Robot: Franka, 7 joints.
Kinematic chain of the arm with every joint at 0, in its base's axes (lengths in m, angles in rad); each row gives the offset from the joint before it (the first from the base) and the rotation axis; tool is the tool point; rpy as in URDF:
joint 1: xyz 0 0 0.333 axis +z
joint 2: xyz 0 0 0 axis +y
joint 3: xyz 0 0 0.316 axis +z
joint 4: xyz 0.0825 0 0 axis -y
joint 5: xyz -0.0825 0 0.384 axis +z
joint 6: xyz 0 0 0 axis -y
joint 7: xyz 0.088 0 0 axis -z
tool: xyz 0 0 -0.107 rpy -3.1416 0 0
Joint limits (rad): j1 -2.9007..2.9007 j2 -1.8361..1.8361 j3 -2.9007..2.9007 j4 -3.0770..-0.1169 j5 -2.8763..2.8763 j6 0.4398..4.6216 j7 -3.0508..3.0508
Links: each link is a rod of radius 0.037 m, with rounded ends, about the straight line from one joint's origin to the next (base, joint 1, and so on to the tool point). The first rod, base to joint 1, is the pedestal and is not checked.
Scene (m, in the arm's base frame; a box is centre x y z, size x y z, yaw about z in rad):
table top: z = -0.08
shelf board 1: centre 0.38 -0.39 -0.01 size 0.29 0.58 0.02 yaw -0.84
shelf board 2: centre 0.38 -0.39 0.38 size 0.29 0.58 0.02 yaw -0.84
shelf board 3: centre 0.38 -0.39 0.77 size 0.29 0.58 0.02 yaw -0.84
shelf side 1: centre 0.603 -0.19 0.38 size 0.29 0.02 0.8 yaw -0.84
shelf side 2: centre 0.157 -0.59 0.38 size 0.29 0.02 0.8 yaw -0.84
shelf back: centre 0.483 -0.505 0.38 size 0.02 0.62 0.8 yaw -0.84
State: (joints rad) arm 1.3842 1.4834 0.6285 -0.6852 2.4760 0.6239 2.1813
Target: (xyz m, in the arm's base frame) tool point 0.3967 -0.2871 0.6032
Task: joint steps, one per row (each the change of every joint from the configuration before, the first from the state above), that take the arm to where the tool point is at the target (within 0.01 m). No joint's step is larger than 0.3 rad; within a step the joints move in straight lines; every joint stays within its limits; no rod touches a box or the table.
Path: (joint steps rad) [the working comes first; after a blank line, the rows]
Joints at the target: -0.0945 0.1443 -0.8120 -1.9754 2.1613 0.4398 2.1813
Straight joint move there: touches shelf side 1.

1: -0.2060 -0.2963 -0.1756 -0.2768 -0.0940 -0.0263 0.0000
2: -0.2060 -0.2964 -0.1756 -0.2768 -0.0939 -0.0263 0.0000
3: -0.2060 -0.2963 -0.1755 -0.2768 -0.0940 -0.0263 0.0000
4: -0.2061 -0.2963 -0.1756 -0.2768 -0.0939 -0.0263 0.0000
5: -0.2060 -0.2964 -0.1756 -0.2768 -0.0940 -0.0263 0.0000
6: -0.2060 -0.2963 -0.1756 -0.2768 -0.0939 -0.0263 0.0000
7: -0.2060 -0.2964 -0.1755 -0.2768 -0.0940 -0.0263 0.0000
8: -0.0122 0.2451 -0.0705 0.2158 0.1143 0.0000 0.0000
9: -0.0122 0.2451 -0.0705 0.2158 0.1144 0.0000 0.0000
10: -0.0122 0.2451 -0.0705 0.2158 0.1143 0.0000 0.0000

